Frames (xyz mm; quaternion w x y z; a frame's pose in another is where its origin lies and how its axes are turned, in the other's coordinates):
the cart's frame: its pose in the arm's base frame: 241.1 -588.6 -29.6 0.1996 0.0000 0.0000 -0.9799
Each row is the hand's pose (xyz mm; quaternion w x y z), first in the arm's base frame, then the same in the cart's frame.
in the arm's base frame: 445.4 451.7 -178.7 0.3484 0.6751 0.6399 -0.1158
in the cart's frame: -594.9 -877.5 -149.1 0.1830 -0.4923 0.7892 0.3183
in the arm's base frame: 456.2 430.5 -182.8 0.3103 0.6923 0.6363 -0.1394
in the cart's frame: -596.6 -853.8 -153.2 0.1985 -0.4853 0.8054 0.2762
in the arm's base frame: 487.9 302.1 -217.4 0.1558 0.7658 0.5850 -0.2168
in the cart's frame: -575.5 -723.2 -187.8 0.2435 -0.4204 0.8672 0.1094
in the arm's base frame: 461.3 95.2 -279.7 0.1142 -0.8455 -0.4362 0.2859
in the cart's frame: -470.1 -543.2 -250.1 0.2574 -0.2587 0.9156 -0.1690
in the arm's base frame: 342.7 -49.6 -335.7 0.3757 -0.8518 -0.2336 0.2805
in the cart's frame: -304.3 -456.3 -306.1 0.1999 -0.0589 0.8813 -0.4241
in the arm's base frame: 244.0 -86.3 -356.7 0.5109 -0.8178 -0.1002 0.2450
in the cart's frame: -199.1 -461.1 -327.1 0.1381 0.0650 0.8214 -0.5496
